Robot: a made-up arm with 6 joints.
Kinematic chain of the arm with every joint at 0, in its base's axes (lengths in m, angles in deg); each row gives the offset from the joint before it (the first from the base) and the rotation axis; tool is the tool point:
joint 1: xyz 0 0 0.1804 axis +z
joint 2: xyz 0 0 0 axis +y
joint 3: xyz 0 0 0.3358 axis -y
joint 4: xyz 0 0 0 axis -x
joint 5: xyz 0.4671 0 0 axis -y
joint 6: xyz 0 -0.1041 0 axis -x
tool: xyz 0 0 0
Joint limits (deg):
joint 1: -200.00..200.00
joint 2: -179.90..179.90
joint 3: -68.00..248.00
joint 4: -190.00..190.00
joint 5: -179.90..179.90
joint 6: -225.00..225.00
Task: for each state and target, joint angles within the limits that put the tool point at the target. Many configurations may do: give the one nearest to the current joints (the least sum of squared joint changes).
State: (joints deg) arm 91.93 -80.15 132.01 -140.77 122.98 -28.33
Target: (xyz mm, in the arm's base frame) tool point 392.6 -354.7 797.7
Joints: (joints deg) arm 143.84 -39.75 101.93 -121.70 122.98 -28.33
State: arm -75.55 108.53 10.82 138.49 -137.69 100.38
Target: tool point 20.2 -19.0 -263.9
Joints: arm -83.99 103.21 -38.94 100.01 -137.69 100.38
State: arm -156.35 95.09 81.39 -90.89 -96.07 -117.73
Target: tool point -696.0 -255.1 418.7
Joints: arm -159.93 51.74 67.95 -90.39 -96.07 -117.73
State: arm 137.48 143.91 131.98 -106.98 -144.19 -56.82
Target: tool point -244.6 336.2 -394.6
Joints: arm 122.28 179.78 161.88 -105.18 -144.19 -56.82
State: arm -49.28 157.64 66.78 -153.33 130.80 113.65
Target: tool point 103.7 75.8 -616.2
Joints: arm -15.60 168.41 83.02 -165.75 130.80 113.65
